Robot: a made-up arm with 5 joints.
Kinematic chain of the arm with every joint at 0, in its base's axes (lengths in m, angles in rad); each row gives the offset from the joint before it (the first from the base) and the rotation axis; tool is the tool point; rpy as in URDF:
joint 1: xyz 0.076 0 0.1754 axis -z
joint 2: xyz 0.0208 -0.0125 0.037 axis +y
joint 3: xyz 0.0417 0 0.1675 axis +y
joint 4: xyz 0.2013 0 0.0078 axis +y
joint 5: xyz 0.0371 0.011 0 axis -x
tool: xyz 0 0 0 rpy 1.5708 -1.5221 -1.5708
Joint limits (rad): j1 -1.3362..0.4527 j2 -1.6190..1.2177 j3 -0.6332..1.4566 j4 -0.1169..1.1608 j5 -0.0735..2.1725
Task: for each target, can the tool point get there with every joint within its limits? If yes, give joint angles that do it. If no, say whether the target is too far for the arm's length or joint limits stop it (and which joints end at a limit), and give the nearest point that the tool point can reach.
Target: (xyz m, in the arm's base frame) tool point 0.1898 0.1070 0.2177
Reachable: yes | joints -0.7646 -0.4031 1.1364 0.6210 0.5860
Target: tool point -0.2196 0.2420 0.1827
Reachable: no: joint limits stop it (at a limit: joint 1, joint 2, joint 3, joint 4) | nearest point -0.2016 0.1333 0.4233 | short by 0.265 m
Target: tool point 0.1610 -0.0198 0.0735
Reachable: yes | joints 0.2112 0.8953 1.0064 0.7278 0.2990
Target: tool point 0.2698 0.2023 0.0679
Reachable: yes | joints -0.8120 0.9098 0.2128 0.2512 0.4230
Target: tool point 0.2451 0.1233 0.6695
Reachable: no: too far | nearest point 0.2131 0.1000 0.5735 | short by 0.104 m
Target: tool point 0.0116 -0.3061 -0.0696
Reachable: no: joint limits stop it (at a limit: joint 1, joint 2) | nearest point 0.1709 -0.0478 0.0087 | short by 0.313 m
